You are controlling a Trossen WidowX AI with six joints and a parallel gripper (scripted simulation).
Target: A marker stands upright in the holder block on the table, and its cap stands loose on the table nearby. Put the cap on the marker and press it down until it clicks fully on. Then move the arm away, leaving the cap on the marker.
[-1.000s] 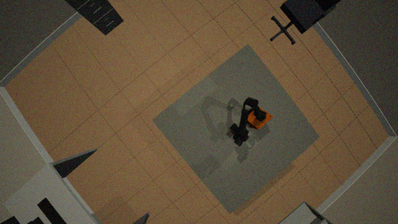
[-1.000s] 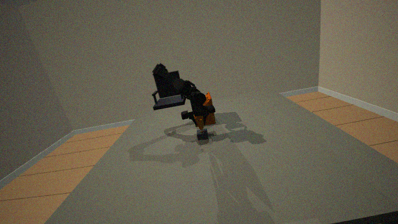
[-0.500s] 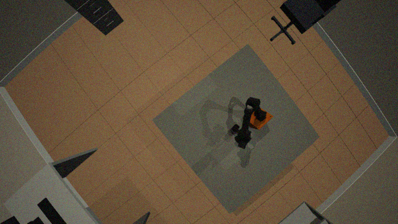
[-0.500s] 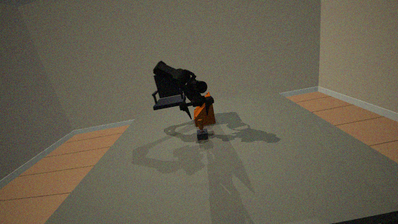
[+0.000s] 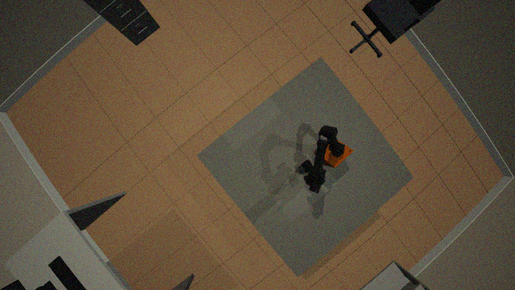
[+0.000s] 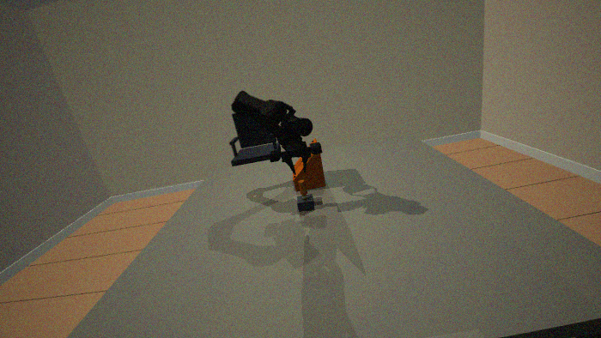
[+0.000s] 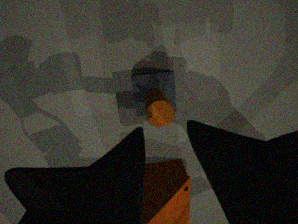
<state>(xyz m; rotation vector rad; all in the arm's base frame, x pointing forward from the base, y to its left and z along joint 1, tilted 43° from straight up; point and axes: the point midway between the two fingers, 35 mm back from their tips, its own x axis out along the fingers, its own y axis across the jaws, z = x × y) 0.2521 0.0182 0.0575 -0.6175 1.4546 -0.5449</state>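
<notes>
The orange cap is 60 mm below my gripper tip. Round my gripper tip: thin orange marker (60 mm below); then dark holder block (120 mm below).
</notes>
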